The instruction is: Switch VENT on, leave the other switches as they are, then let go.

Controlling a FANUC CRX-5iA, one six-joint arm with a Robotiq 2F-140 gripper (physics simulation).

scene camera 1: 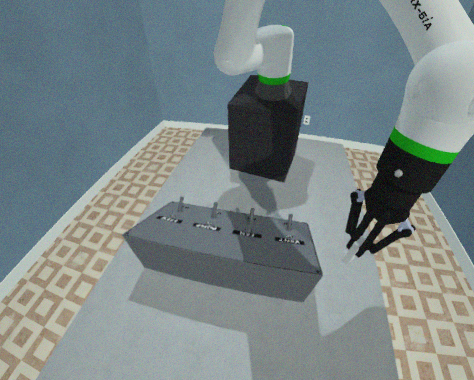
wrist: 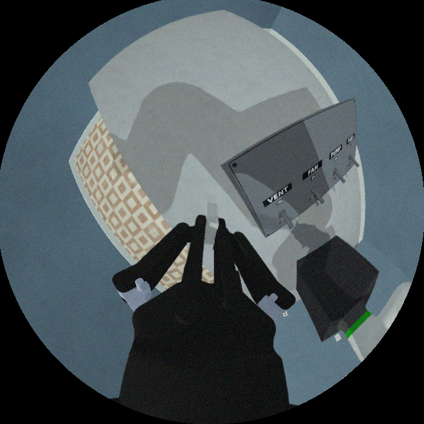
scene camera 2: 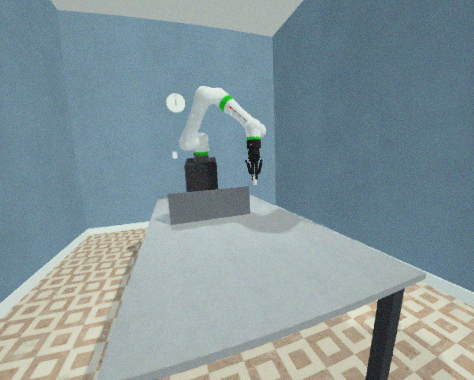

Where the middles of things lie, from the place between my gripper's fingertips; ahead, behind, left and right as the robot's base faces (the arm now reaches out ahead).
Scene:
I see the grey switch box (scene camera 1: 265, 257) 30 cm to the right of my hand, 11 cm behind it and 10 cm below it.

